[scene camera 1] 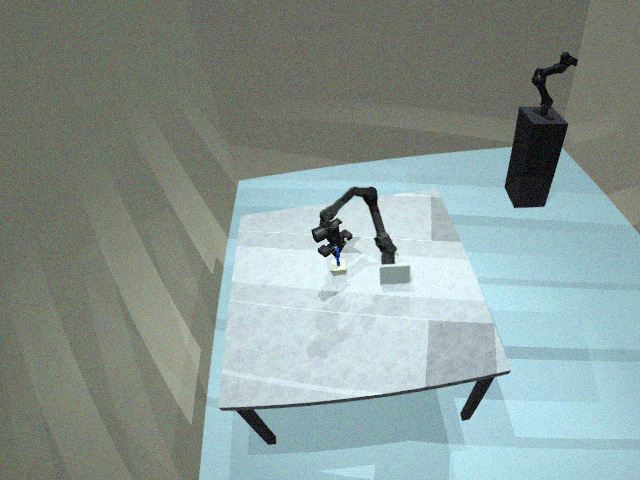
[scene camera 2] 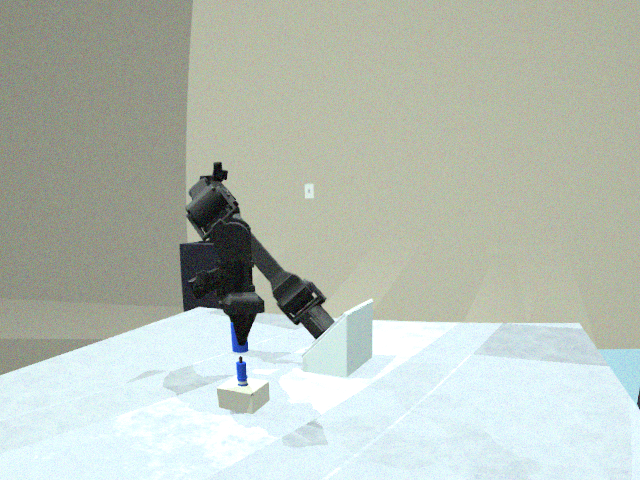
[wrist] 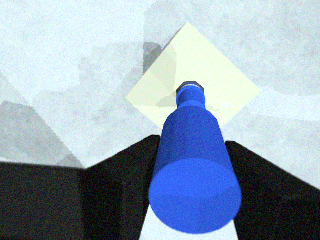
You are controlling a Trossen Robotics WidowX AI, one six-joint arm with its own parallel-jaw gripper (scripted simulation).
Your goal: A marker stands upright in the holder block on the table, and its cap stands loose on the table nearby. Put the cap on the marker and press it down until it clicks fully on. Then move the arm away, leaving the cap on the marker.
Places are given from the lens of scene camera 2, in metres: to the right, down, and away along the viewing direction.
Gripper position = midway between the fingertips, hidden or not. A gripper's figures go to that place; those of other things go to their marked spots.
gripper (scene camera 2: 240, 343): -0.14, 0.18, 0.82
cream holder block (scene camera 2: 230, 400): -0.16, 0.29, 0.80
